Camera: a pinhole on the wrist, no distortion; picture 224 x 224 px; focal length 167.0 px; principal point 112.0 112.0 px. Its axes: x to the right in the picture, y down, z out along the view. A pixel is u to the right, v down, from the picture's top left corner.
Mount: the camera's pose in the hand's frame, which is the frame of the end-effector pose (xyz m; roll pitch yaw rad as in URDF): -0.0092 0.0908 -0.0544 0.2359 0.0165 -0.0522
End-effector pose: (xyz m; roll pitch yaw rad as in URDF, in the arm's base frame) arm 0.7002 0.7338 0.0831 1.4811 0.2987 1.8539
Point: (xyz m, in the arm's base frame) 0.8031 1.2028 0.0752
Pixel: outside the picture
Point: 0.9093 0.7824 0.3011
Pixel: 62.6 212.9
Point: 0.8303 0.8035 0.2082
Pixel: 109.4 173.3
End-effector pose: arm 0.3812 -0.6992 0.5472 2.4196 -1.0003 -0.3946
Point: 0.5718 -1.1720 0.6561
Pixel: 215.5 166.0
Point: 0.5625 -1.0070 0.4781
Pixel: 153.5 108.1
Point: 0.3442 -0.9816 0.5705
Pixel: 152.6 211.9
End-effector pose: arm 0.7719 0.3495 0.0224 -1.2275 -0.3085 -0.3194
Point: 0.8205 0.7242 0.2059
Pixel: 111.0 99.5
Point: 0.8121 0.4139 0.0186
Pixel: 145.3 78.7
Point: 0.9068 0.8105 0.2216
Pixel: 126.4 119.8
